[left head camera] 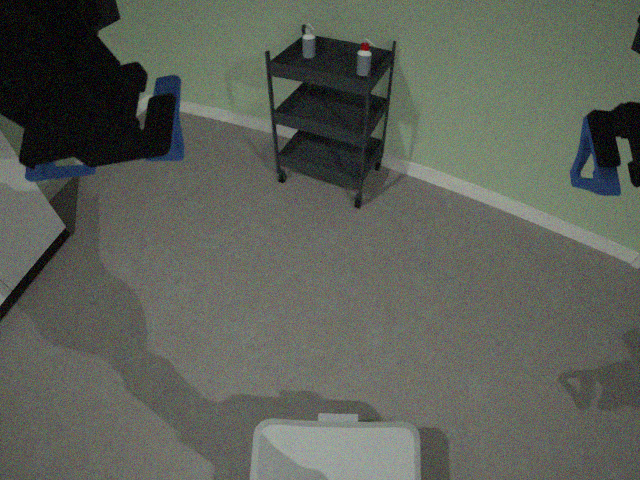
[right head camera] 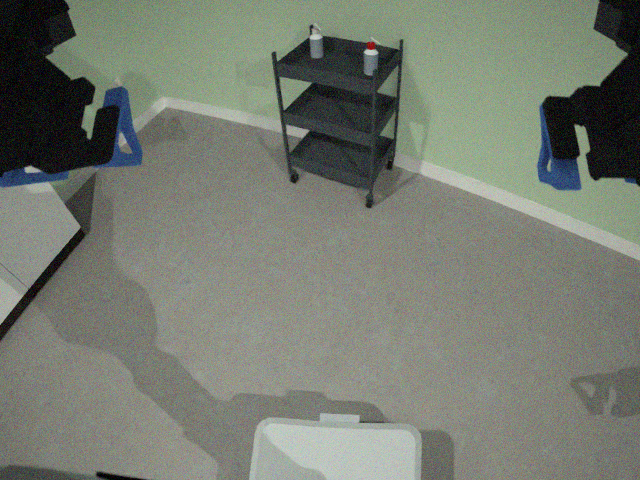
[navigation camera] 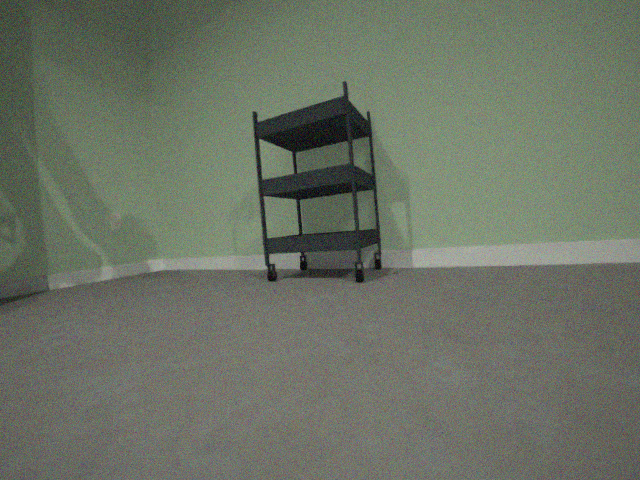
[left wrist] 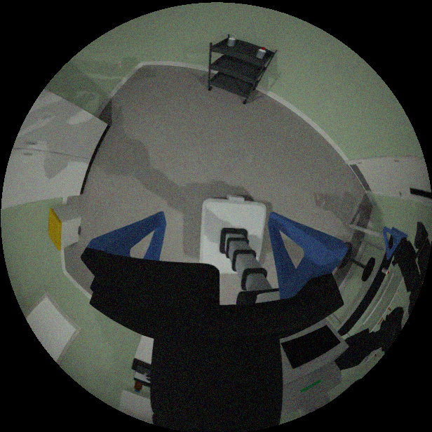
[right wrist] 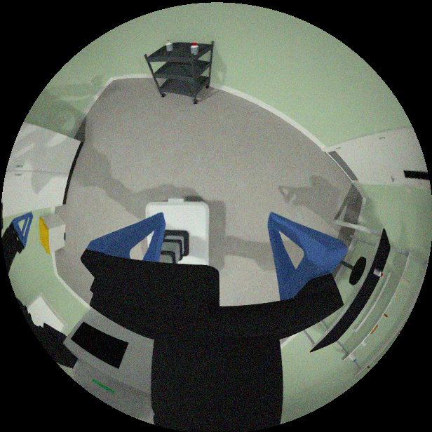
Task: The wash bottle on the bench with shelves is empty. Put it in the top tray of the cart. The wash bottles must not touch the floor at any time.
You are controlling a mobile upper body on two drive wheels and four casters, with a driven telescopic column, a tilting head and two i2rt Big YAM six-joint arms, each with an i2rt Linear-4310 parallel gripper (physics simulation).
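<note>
A dark three-tier cart stands by the green wall ahead. Its top tray holds a white-topped bottle and a red-capped bottle. In the right wrist view, a small bottle with red on it stands on the dark-topped bench with shelves at the right. My left gripper and my right gripper are open and empty, high above the floor, far from the bottles.
A white cabinet stands at the left. A white bin with a yellow lid is at the far left. A round black stool seat is beside the bench. My white base shows at the bottom.
</note>
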